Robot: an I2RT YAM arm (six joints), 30 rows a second.
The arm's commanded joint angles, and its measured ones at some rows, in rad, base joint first. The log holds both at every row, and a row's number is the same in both.
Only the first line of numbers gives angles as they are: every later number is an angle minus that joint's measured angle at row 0.
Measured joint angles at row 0:
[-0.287, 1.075, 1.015, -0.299, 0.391, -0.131]
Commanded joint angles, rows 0 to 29:
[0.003, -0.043, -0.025, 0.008, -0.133, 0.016]
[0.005, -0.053, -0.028, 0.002, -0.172, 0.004]
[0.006, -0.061, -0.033, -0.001, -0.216, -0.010]
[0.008, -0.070, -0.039, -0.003, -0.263, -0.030]
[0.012, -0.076, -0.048, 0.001, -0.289, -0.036]
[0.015, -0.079, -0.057, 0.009, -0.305, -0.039]
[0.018, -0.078, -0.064, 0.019, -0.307, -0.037]
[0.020, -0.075, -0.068, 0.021, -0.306, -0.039]
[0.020, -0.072, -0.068, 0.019, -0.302, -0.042]
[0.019, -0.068, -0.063, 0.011, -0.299, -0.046]
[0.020, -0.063, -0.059, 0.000, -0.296, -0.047]
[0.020, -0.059, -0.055, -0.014, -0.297, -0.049]
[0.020, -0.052, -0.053, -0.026, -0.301, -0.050]
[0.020, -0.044, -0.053, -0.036, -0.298, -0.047]
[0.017, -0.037, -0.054, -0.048, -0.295, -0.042]
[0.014, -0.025, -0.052, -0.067, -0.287, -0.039]
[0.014, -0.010, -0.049, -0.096, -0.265, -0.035]
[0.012, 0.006, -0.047, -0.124, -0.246, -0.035]
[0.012, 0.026, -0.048, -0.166, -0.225, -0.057]
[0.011, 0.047, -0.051, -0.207, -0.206, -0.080]
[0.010, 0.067, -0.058, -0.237, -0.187, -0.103]
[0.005, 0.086, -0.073, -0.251, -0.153, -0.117]
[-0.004, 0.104, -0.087, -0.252, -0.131, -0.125]
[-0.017, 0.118, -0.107, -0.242, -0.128, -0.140]
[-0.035, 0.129, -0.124, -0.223, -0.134, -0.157]
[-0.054, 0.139, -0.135, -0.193, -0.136, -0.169]
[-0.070, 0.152, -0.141, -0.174, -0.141, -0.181]
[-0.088, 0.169, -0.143, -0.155, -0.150, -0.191]
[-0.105, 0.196, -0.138, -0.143, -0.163, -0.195]
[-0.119, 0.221, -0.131, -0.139, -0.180, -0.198]
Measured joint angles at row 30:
[-0.088, 0.188, -0.142, -0.164, -0.172, -0.159]
